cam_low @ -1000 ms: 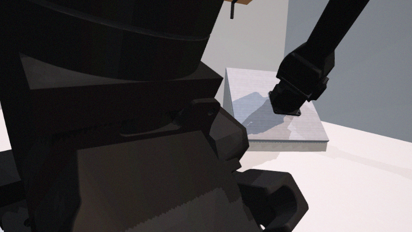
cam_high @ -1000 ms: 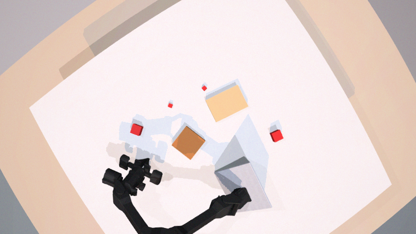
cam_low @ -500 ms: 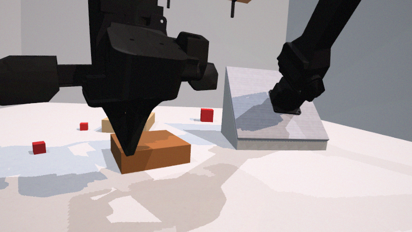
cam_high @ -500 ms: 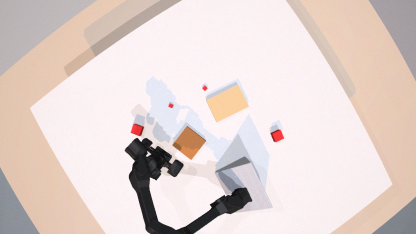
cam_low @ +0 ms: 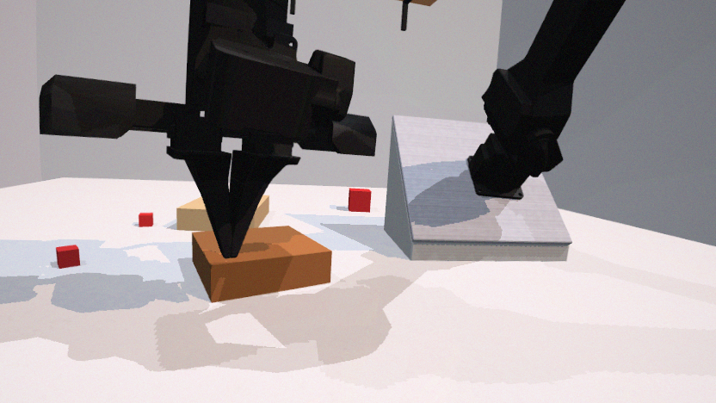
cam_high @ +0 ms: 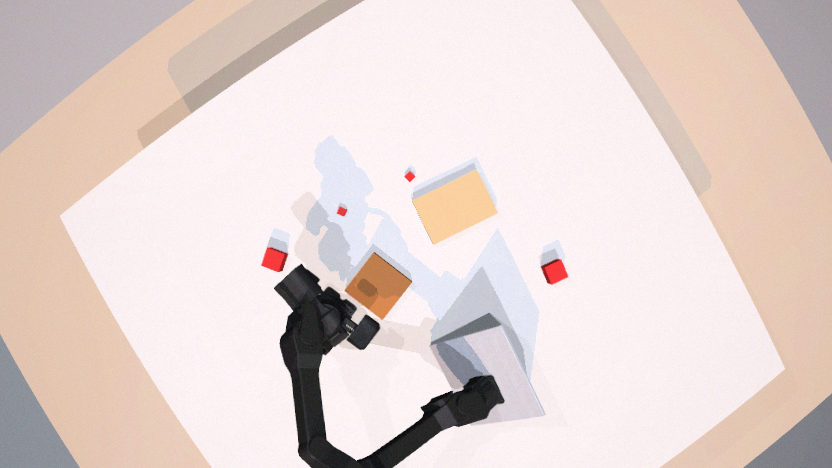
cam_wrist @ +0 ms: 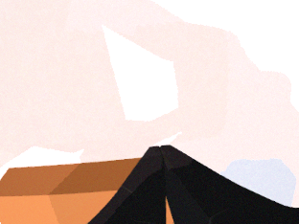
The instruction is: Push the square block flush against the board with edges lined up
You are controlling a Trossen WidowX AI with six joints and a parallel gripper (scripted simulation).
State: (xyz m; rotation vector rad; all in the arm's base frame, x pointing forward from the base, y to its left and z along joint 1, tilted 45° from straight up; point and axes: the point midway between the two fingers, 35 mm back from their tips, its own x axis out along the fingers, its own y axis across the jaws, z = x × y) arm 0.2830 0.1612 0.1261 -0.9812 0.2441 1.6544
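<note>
Now: gripper tip 90 mm to the left of the brown square block and 30 mm above it. The rest, counted from my gripper tip: tan board 300 mm to the right, 80 mm ahead, 30 mm below.
</note>
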